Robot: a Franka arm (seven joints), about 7 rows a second.
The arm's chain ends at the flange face. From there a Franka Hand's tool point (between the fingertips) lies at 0.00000 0.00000 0.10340 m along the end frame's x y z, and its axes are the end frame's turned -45 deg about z.
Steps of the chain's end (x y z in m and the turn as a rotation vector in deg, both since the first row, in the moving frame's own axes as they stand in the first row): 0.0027 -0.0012 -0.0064 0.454 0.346 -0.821; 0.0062 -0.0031 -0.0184 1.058 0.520 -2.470; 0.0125 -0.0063 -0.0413 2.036 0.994 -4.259; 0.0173 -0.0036 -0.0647 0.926 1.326 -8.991; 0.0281 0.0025 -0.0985 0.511 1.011 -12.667
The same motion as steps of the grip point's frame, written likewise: 0.0038 0.0009 -0.0064 0.076 0.566 -0.821; 0.0086 0.0015 -0.0184 0.380 1.116 -2.470; 0.0171 0.0029 -0.0414 0.737 2.143 -4.259; 0.0177 0.0100 -0.0647 -0.283 1.592 -8.991; 0.0201 0.0221 -0.0985 -0.354 1.076 -12.667
